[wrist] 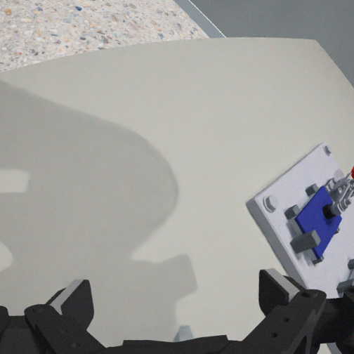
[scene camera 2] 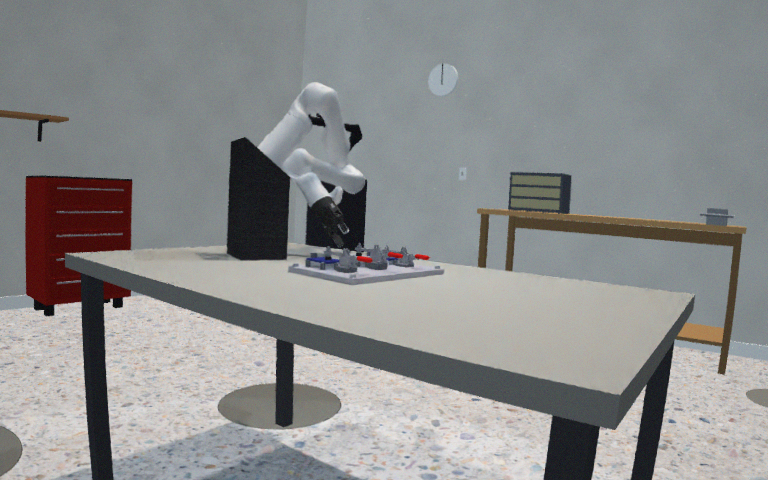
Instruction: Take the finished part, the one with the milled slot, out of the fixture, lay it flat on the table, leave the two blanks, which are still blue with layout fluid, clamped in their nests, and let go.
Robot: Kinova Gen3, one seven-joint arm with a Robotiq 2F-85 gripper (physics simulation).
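Places are measured from the arm's base along level axes (x left, y back, z up), in millimetres.
Where they show: gripper, fingertip midpoint: [scene camera 2: 343,239]; arm's base, origin of the base link: [scene camera 2: 263,164].
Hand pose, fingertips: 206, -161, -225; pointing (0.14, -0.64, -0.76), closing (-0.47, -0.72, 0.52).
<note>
Each offset is from my fingertips to the centre of the thing, as dx, dy, dz. "spot": to the spot under its first point. Level surfaces: height alone.
The fixture's pale base plate @(spot: -332, -386, -47) [scene camera 2: 353,279] [wrist: 299,176] sits on the table, with grey clamps and red handles. A blue blank @(-272, -222, -31) [scene camera 2: 323,260] lies in a nest on its left side; more blue @(-52, -215, -34) [scene camera 2: 389,260] shows between clamps farther right. In the wrist view, one blue blank [wrist: 314,226] lies under a clamp's black tip, between grey stops. The finished slotted part cannot be made out; the fixture is cut off at the right of the wrist view. My gripper [scene camera 2: 343,236] [wrist: 174,294] is open and empty, above the table, beside and above the fixture's left side.
Two black pedestals [scene camera 2: 257,206] [scene camera 2: 311,229] stand behind the fixture. Red handles @(spot: -280, -366, -7) [scene camera 2: 364,259] [wrist: 352,172] stick out from the clamps. A small grey-blue shape [wrist: 184,333], unclear what, shows at the wrist view's bottom. The arm's shadow falls across the table @(dz -60) [scene camera 2: 481,322] [wrist: 225,110].
</note>
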